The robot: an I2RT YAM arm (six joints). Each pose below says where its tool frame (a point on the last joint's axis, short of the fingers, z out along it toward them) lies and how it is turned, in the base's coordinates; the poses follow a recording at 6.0 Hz.
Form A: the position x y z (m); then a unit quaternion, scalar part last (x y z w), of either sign.
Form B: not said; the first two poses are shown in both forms.
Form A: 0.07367, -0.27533, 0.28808, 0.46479, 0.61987, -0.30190, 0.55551
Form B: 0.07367, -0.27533, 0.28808, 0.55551, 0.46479, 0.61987, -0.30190
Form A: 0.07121, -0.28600, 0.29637, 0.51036, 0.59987, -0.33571, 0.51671
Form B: 0.07121, -0.28600, 0.29637, 0.51671, 0.51036, 0.59987, -0.33571
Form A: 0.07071, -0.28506, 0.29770, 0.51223, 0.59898, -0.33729, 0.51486
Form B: 0.07071, -0.28506, 0.29770, 0.51486, 0.51223, 0.59898, -0.33729
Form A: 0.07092, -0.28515, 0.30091, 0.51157, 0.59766, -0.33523, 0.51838
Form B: 0.07092, -0.28515, 0.30091, 0.51838, 0.51157, 0.59766, -0.33523
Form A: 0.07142, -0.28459, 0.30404, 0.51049, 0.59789, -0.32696, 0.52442
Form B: 0.07142, -0.28459, 0.30404, 0.52442, 0.51049, 0.59789, -0.32696
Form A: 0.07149, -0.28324, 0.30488, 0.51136, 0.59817, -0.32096, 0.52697
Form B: 0.07149, -0.28324, 0.30488, 0.52697, 0.51136, 0.59817, -0.32096
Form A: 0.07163, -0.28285, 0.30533, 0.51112, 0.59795, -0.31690, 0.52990
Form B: 0.07163, -0.28285, 0.30533, 0.52990, 0.51112, 0.59795, -0.31690
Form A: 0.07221, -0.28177, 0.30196, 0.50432, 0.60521, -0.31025, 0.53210
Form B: 0.07221, -0.28177, 0.30196, 0.53210, 0.50432, 0.60521, -0.31025
